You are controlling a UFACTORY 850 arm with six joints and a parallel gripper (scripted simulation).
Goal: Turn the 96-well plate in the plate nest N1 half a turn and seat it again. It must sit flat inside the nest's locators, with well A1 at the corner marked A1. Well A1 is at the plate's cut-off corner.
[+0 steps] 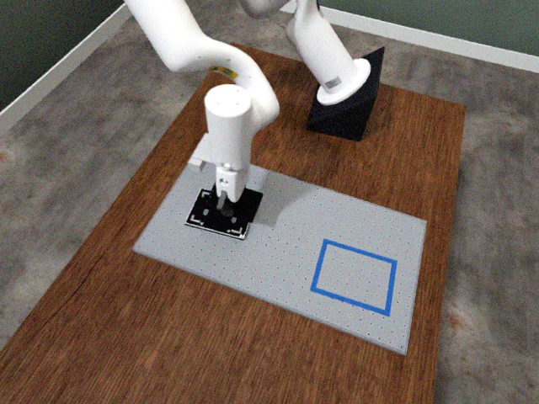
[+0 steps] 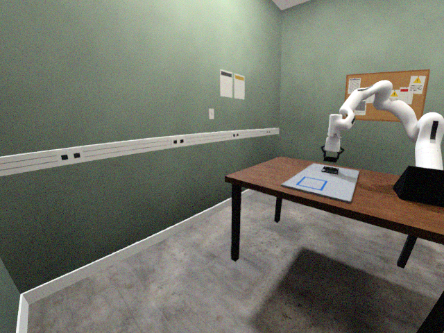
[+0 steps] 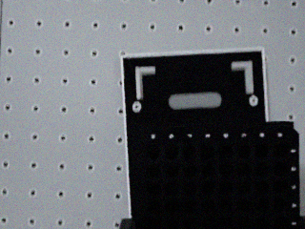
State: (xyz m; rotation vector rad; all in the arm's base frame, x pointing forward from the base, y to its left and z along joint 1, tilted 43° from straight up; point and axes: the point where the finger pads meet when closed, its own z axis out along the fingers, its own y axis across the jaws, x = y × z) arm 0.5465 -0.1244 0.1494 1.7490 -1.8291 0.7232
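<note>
My gripper is now 10 cm above the plate nest N1, 4 cm to the left of it and 1 cm past it. Round my hand: black 96-well plate (1 cm below).
</note>
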